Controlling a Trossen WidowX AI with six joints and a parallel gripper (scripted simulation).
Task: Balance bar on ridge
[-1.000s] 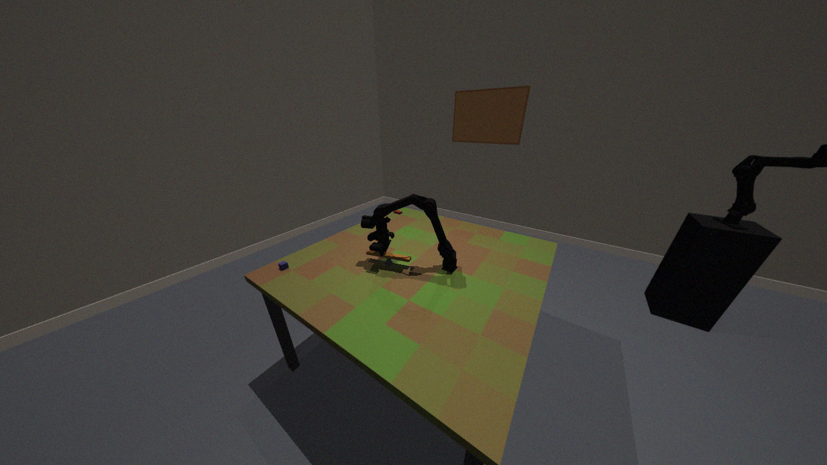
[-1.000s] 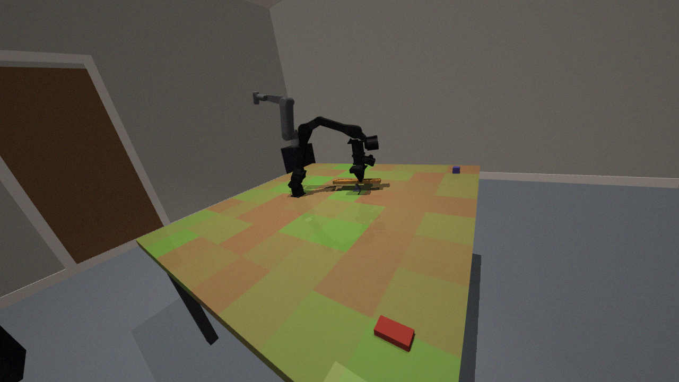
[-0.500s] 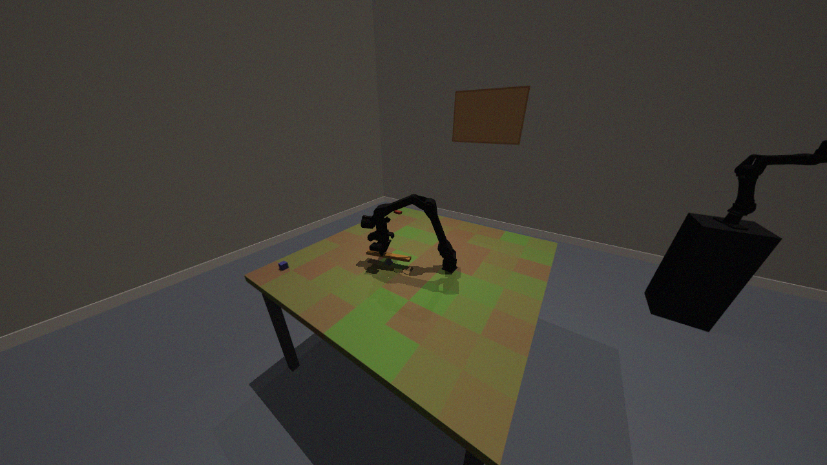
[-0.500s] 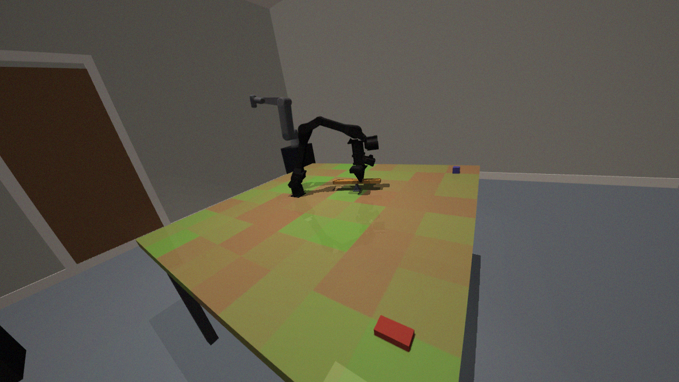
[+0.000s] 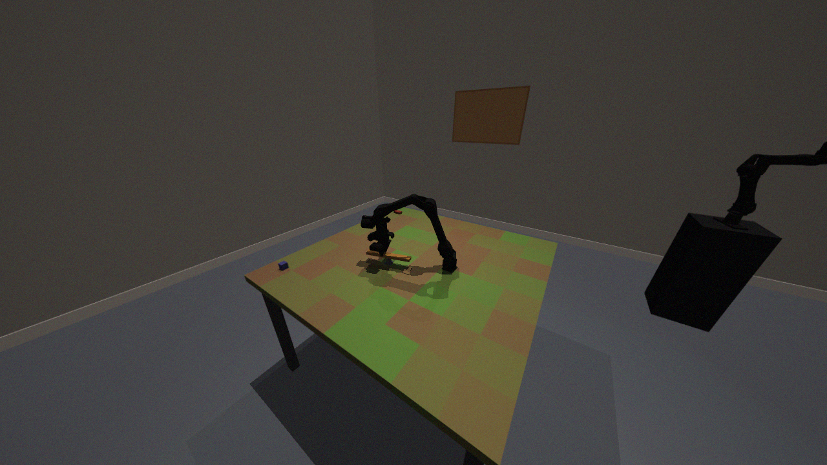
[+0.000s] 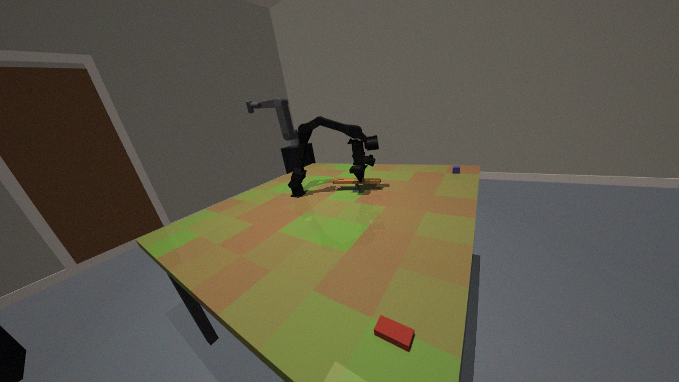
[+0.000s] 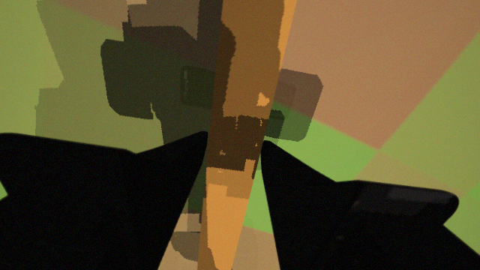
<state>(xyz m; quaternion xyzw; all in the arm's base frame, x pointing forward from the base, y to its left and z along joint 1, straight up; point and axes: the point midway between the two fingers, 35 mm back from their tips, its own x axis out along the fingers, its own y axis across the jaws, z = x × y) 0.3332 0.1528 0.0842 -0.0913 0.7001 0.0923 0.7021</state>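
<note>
Right now my gripper tip is 30 mm past the orange bar and 10 mm to the left of it. Also, from my gripper tip: red block (410 mm ahead, 650 mm to the right, 40 mm below); then blue cube (410 mm ahead, 350 mm to the left, 30 mm below).
</note>
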